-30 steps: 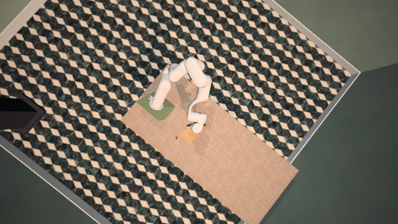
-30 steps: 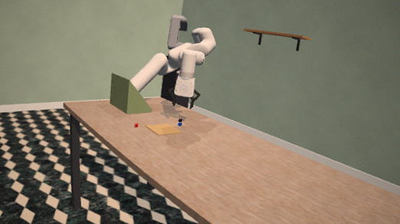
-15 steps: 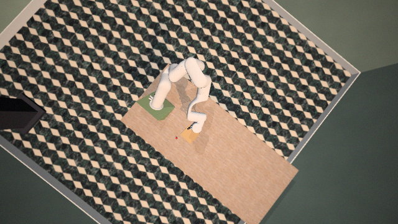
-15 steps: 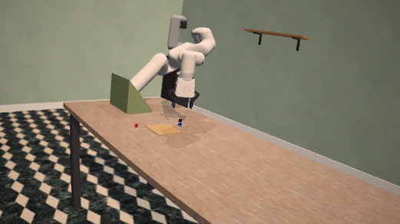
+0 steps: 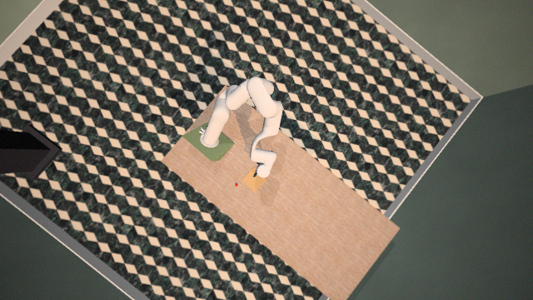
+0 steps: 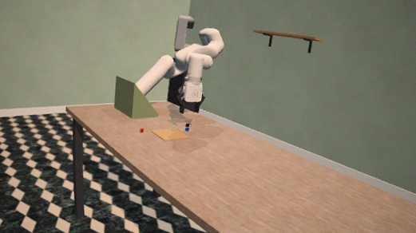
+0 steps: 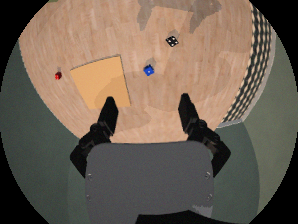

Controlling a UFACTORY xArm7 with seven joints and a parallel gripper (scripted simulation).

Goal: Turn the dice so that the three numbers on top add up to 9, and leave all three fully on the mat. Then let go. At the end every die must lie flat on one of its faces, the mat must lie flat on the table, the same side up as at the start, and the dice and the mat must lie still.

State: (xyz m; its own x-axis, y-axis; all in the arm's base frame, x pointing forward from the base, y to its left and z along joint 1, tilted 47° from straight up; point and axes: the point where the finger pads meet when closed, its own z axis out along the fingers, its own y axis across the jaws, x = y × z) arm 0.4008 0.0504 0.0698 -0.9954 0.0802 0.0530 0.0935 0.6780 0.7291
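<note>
My hand is 100 mm above the blue die. Round my hand: black die: 60 mm behind, 50 mm to the left, 100 mm below; tan mat: 20 mm ahead, 120 mm to the right, 110 mm below; red die: 60 mm behind, 240 mm to the right, 100 mm below.
</note>
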